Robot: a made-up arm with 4 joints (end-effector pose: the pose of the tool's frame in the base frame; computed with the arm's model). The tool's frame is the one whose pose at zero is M.
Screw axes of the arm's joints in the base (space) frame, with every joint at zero. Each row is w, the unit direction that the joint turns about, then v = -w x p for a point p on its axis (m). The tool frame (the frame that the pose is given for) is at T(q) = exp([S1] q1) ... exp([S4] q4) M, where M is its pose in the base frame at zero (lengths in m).
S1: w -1 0 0 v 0.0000 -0.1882 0.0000
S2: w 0 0 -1 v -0.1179 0.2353 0.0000
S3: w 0 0 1 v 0.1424 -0.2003 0.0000
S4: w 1 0 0 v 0.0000 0.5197 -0.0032
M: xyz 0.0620 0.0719 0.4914 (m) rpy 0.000 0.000 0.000 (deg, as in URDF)
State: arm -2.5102 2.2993 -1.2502 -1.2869
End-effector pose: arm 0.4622 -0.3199 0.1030 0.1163 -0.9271 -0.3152 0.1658
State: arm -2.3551 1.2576 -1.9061 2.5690
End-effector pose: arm 0.3901 -0.5161 0.1497 -0.0069 -0.1067 -0.9942 0.0086
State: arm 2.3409 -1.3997 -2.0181 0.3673
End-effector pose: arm 0.0549 0.1567 -0.1238 -0.7947 -0.2972 -0.0654 0.5252
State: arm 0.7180 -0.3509 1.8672 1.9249
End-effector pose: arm 0.3863 0.3429 0.4274 0.2528 0.8676 0.2209 0.3668
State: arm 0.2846 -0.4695 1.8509 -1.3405
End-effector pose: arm 0.3978 0.1930 0.4007 -0.2898 -0.4619 0.7920 0.2745
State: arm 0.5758 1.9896 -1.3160 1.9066
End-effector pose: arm 0.4304 0.4311 0.3920 0.0506 0.9430 0.3226 0.0644
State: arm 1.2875 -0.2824 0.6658 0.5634
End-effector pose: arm 0.1678 0.3252 0.3028 -0.3151 0.3647 0.2746 0.8320
